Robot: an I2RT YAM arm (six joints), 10 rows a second.
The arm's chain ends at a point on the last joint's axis. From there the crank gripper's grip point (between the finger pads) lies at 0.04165 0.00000 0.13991 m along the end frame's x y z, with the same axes.
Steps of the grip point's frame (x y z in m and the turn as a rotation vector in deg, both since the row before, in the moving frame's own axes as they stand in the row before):
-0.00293, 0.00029, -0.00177, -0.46, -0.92, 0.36
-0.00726, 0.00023, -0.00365, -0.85, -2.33, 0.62
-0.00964, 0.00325, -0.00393, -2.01, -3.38, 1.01
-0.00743, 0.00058, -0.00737, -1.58, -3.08, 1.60
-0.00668, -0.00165, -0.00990, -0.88, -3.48, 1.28
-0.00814, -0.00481, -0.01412, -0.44, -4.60, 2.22
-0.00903, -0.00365, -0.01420, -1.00, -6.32, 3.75
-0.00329, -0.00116, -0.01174, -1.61, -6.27, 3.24
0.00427, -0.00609, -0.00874, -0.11, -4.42, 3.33
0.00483, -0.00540, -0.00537, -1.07, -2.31, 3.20
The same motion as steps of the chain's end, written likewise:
-0.00067, -0.00109, -0.00242, -0.46, -0.92, 0.36
-0.00152, -0.00228, -0.00521, -0.85, -2.33, 0.62
-0.00127, -0.00236, -0.00604, -2.01, -3.38, 1.01
0.00022, -0.00436, -0.00934, -1.58, -3.08, 1.60
0.00192, -0.00465, -0.01215, -0.88, -3.48, 1.28
0.00326, -0.00729, -0.01700, -0.44, -4.60, 2.22
0.00678, -0.00834, -0.01789, -1.00, -6.32, 3.75
0.01241, -0.00706, -0.01536, -1.61, -6.27, 3.24
0.01525, -0.00846, -0.01153, -0.11, -4.42, 3.33
0.01064, -0.01019, -0.00689, -1.07, -2.31, 3.20

